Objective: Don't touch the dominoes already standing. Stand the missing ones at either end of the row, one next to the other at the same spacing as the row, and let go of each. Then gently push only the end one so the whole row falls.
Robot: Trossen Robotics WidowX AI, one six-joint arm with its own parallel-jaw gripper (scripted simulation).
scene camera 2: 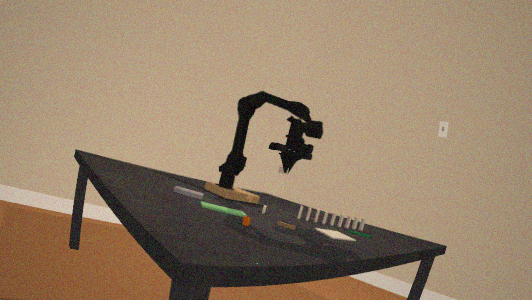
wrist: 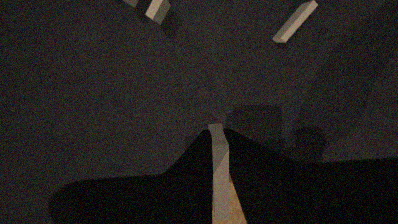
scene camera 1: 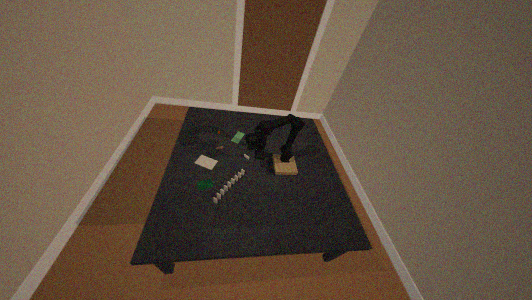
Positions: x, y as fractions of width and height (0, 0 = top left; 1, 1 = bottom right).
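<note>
White domino (wrist: 0.55, 0.66): my gripper (scene camera 2: 0.54, 0.57) carries it. Wrist view also shows my gripper (wrist: 0.54, 0.61).
</note>
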